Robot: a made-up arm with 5 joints.
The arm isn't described. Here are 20 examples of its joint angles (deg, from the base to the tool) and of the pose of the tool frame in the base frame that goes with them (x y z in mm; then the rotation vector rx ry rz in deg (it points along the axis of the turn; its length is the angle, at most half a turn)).
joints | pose
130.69 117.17 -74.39 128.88 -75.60 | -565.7 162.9 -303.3 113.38 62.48 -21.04
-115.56 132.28 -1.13 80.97 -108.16 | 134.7 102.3 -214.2 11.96 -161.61 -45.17
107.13 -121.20 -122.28 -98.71 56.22 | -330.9 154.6 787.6 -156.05 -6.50 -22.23
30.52 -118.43 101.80 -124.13 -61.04 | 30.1 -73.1 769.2 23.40 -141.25 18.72
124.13 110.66 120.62 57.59 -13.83 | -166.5 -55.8 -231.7 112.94 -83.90 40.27
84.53 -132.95 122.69 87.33 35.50 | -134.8 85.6 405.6 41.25 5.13 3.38
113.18 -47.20 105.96 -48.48 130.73 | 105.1 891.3 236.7 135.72 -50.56 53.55
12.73 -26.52 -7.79 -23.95 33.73 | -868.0 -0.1 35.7 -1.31 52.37 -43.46
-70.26 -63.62 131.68 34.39 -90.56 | -38.7 -480.1 127.9 75.43 -27.37 -66.75
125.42 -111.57 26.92 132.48 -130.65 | -20.7 -132.8 441.9 -25.09 1.34 28.09
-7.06 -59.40 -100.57 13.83 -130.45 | -399.0 -190.8 167.9 66.70 -55.68 50.01
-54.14 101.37 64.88 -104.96 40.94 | 60.7 122.3 -642.9 7.47 12.81 -50.06
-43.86 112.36 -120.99 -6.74 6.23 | 260.8 175.0 -400.8 99.32 -29.63 141.55
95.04 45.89 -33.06 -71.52 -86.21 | -105.6 341.0 -706.2 24.59 -17.49 19.86
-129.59 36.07 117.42 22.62 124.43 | 425.6 -19.3 -515.5 100.86 -74.08 -11.24
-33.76 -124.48 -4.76 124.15 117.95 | 63.3 -11.5 298.9 -1.08 -2.79 -88.10
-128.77 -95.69 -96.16 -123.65 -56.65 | 462.6 -127.0 796.1 -34.76 -152.07 37.97
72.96 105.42 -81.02 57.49 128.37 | -137.4 -77.1 -289.4 137.34 -61.16 -25.09
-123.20 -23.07 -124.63 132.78 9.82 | 613.5 -343.2 -242.3 50.59 2.21 -30.19
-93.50 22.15 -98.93 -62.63 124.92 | 253.8 -730.8 -329.7 -50.17 57.64 41.47
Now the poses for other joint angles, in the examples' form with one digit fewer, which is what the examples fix.
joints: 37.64 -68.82 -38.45 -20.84 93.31
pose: -483 310 524 -7.3 119.6 -109.1
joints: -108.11 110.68 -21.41 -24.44 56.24
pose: 15 382 -510 90.8 -2.9 63.0
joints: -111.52 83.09 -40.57 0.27 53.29
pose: 56 124 -601 90.4 24.3 75.0
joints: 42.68 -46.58 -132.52 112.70 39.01
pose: -607 207 0 -23.6 33.6 134.9
